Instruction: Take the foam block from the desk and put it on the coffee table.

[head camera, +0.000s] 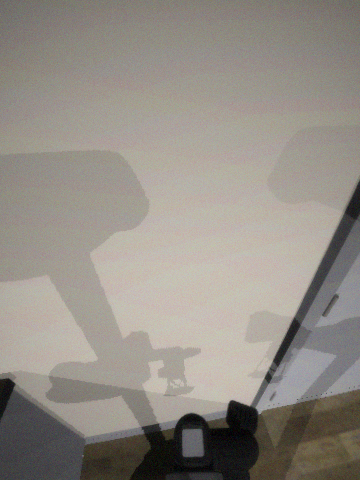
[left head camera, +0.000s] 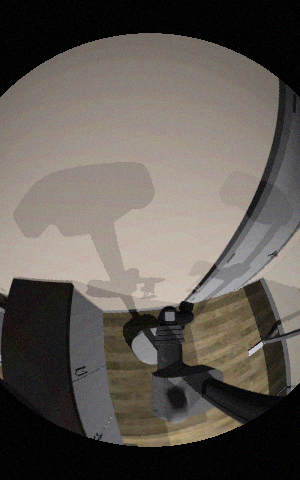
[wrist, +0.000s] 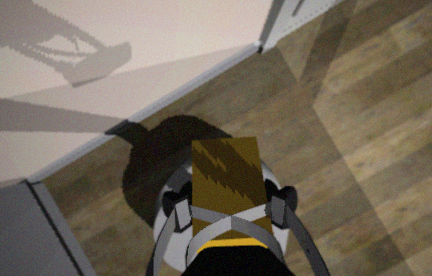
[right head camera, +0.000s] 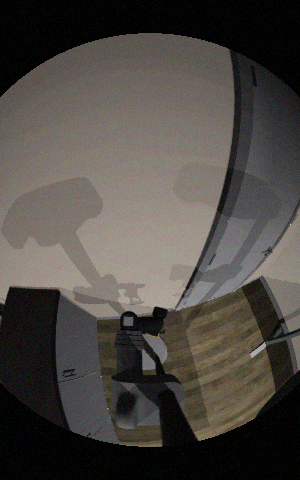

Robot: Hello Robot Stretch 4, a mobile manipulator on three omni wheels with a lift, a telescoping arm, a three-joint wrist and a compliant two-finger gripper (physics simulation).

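Where they show: gripper, fingertip midpoint: (wrist: 228, 195); robot's base at its link origin: (left head camera: 151, 344) (right head camera: 146, 349).
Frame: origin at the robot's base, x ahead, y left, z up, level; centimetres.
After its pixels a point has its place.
Observation:
The yellow foam block (wrist: 227, 172) {z 71.2, x 19.6, y -9.5 cm} is between the two fingertips of my gripper (wrist: 228, 195) {z 68.7, x 17.2, y -8.7 cm} in the wrist view, partly in shadow, with a finger pad against each side. My gripper is shut on it and holds it above the round white base over the wood floor. In the right head view a thin yellow edge of the foam block (right head camera: 156, 335) shows below the dark wrist. In the head view the block is hidden behind the wrist. The coffee table cannot be made out in these views.
A dark-topped grey cabinet (head camera: 42, 430) {z 57.3, x 28.3, y 52.6 cm} (left head camera: 40, 330) (right head camera: 30, 350) stands at the left. A pale wall (head camera: 200, 225) {z 130.2, x 43.5, y -3.2 cm} is close ahead, with a grey door (right head camera: 270, 140) {z 161.7, x 48.3, y -52.9 cm} to the right. White-footed metal legs (left head camera: 256, 349) (right head camera: 258, 349) stand at the right.

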